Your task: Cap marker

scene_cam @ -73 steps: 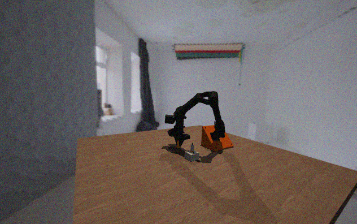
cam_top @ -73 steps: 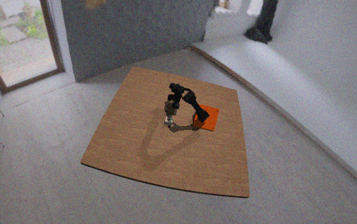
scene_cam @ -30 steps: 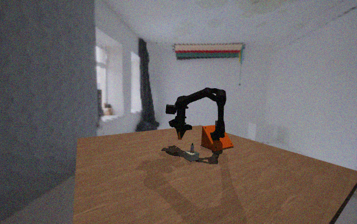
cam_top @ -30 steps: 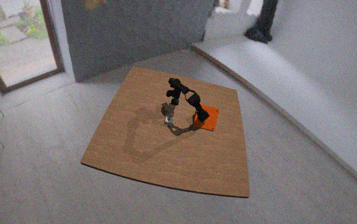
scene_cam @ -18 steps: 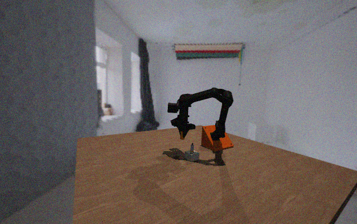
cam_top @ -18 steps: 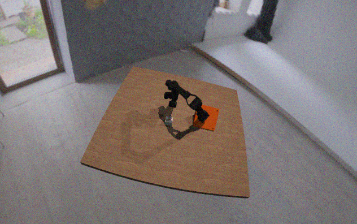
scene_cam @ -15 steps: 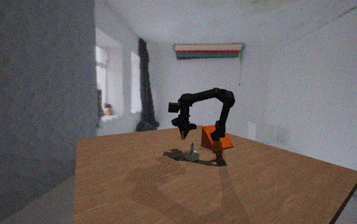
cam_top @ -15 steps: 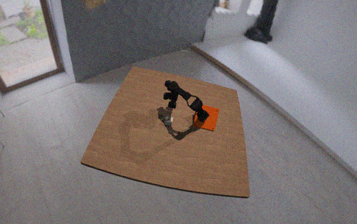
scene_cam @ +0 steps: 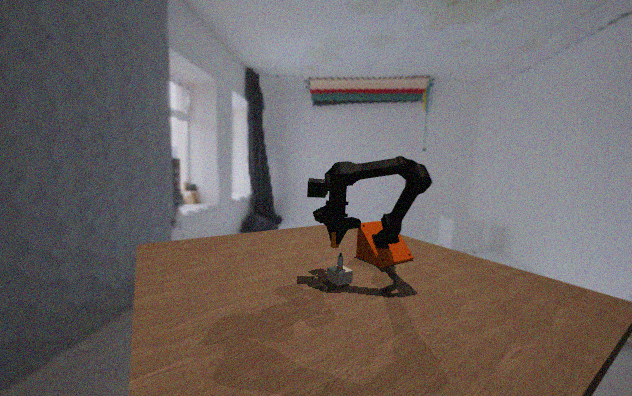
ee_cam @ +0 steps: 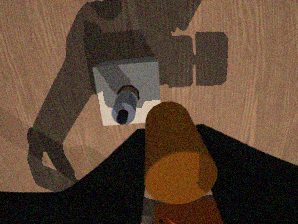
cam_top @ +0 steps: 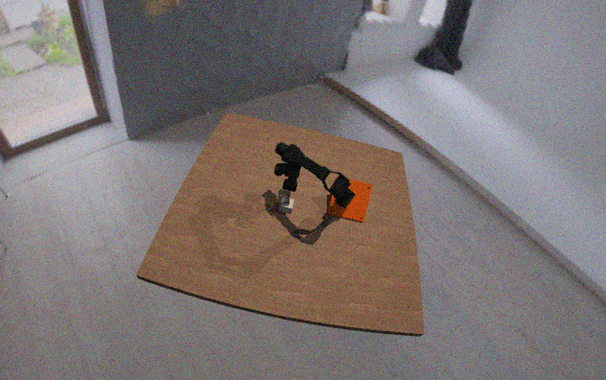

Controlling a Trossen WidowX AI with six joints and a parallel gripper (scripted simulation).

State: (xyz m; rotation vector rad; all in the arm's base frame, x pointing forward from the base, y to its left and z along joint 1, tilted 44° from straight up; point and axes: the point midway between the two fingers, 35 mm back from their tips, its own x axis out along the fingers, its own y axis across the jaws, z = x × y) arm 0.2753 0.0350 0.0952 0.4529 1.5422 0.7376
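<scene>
Now: the pale holder block 10 cm below my gripper tip, 3 cm to the left of it and 1 cm behind it. Round my gripper tip: orange-brown cap: 1 cm above.
</scene>
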